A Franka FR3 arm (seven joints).
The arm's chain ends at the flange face. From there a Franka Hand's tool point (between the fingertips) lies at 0.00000 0.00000 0.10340 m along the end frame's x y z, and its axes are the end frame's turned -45 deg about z.
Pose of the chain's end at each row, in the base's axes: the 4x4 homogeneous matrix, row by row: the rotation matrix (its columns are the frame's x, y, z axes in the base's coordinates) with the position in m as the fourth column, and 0 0 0 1 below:
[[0.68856 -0.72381 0.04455 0.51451], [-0.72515 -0.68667 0.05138 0.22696], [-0.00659 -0.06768 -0.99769 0.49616], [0 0 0 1]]
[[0.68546 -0.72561 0.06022 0.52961], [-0.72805 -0.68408 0.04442 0.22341], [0.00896 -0.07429 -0.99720 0.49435], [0 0 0 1]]
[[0.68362 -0.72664 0.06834 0.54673], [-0.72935 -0.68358 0.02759 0.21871], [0.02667 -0.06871 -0.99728 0.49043], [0 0 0 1]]
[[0.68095 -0.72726 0.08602 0.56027], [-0.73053 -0.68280 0.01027 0.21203], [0.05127 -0.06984 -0.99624 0.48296], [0 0 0 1]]
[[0.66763 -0.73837 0.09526 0.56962], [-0.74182 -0.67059 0.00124 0.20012], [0.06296 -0.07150 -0.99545 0.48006], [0 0 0 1]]
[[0.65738 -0.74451 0.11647 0.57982], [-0.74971 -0.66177 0.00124 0.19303], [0.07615 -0.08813 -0.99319 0.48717], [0 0 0 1]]
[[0.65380 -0.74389 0.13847 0.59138], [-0.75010 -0.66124 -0.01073 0.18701], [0.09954 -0.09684 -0.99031 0.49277], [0 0 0 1]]
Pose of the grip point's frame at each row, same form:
[[0.99870 -0.02493 0.04455 0.51912], [-0.02721 -0.99831 0.05138 0.23227], [0.04320 -0.05252 -0.99769 0.39300], [0 0 0 1]]
[[0.99778 -0.02839 0.06022 0.53584], [-0.03109 -0.99853 0.04442 0.22800], [0.05887 -0.04620 -0.99720 0.39124], [0 0 0 1]]
[[0.99720 -0.03042 0.06834 0.55380], [-0.03236 -0.99909 0.02759 0.22156], [0.06744 -0.02973 -0.99728 0.38731], [0 0 0 1]]
[[0.99575 -0.03275 0.08602 0.56916], [-0.03375 -0.99938 0.01027 0.21309], [0.08564 -0.01313 -0.99624 0.37995], [0 0 0 1]]
[[0.99419 -0.05002 0.09526 0.57947], [-0.05037 -0.99872 0.00124 0.20025], [0.09508 -0.00604 -0.99545 0.37713], [0 0 0 1]]
[[0.99129 -0.06161 0.11647 0.59186], [-0.06218 -0.99807 0.00124 0.19316], [0.11616 -0.00847 -0.99319 0.38447], [0 0 0 1]]
[[0.98832 -0.06370 0.13847 0.60570], [-0.06283 -0.99797 -0.01073 0.18590], [0.13886 0.00191 -0.99031 0.39037], [0 0 0 1]]

